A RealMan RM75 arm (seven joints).
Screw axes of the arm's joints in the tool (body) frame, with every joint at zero. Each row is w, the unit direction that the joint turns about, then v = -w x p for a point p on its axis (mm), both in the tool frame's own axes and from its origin. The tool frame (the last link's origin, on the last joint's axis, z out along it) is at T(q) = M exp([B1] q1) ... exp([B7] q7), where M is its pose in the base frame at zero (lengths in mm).
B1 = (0, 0, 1, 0.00, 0.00, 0.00)
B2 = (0, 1, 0, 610.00, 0.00, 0.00)
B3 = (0, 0, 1, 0.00, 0.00, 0.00)
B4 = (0, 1, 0, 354.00, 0.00, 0.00)
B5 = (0, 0, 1, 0.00, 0.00, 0.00)
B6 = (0, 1, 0, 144.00, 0.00, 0.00)
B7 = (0, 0, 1, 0.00, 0.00, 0.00)
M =
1 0 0 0.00
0 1 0 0.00
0 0 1 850.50
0 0 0 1
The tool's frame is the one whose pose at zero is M.
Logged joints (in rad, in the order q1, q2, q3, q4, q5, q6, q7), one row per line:
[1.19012 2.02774 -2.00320 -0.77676 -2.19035 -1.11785 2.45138]
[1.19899 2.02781 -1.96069 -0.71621 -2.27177 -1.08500 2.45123]
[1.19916 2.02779 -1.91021 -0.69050 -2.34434 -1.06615 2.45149]
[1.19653 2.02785 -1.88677 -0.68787 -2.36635 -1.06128 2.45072]
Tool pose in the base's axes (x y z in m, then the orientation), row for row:
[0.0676 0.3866 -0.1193 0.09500 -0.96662 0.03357 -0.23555]
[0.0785 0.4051 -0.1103 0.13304 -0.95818 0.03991 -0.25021]
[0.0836 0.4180 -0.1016 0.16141 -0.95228 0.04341 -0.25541]
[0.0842 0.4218 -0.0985 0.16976 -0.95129 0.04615 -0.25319]
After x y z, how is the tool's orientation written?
As a quaternion, w x y z.
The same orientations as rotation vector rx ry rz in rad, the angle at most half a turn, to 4 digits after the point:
[-2.8658 0.0995 -0.6983]
[-2.7792 0.1158 -0.7257]
[-2.7185 0.1239 -0.7291]
[-2.7032 0.1311 -0.7195]

